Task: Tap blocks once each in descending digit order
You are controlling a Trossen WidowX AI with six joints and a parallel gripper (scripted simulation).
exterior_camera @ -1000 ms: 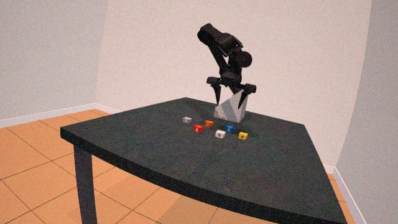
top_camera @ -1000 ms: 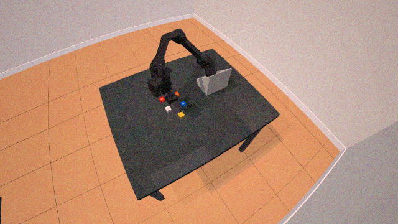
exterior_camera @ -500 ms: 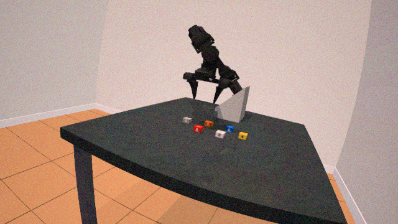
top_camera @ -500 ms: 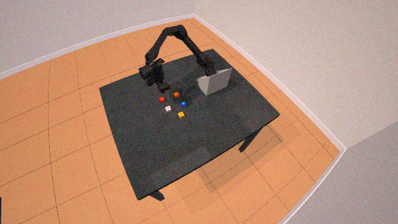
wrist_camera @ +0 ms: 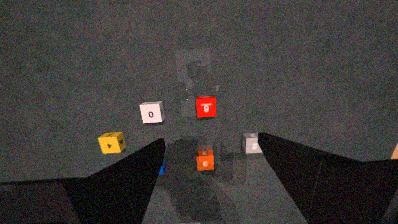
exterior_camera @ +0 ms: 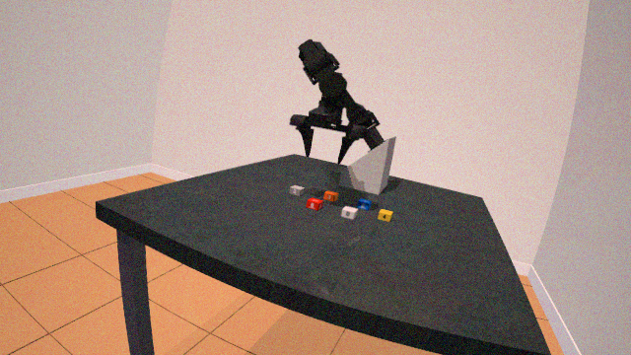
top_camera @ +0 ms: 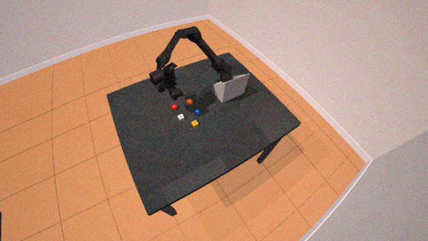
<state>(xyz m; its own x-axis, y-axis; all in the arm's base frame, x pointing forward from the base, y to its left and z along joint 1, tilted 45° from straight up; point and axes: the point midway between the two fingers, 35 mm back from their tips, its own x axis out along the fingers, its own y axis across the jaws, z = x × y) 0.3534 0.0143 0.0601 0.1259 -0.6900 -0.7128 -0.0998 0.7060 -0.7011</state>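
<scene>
My gripper tip is 12 cm past the blue block, 9 cm to the right of it and 12 cm above it. Round my gripper tip: orange block (11 cm behind, 1 cm to the right, 12 cm below); red block (12 cm below); white block (1 cm behind, 9 cm to the left, 12 cm below).
</scene>
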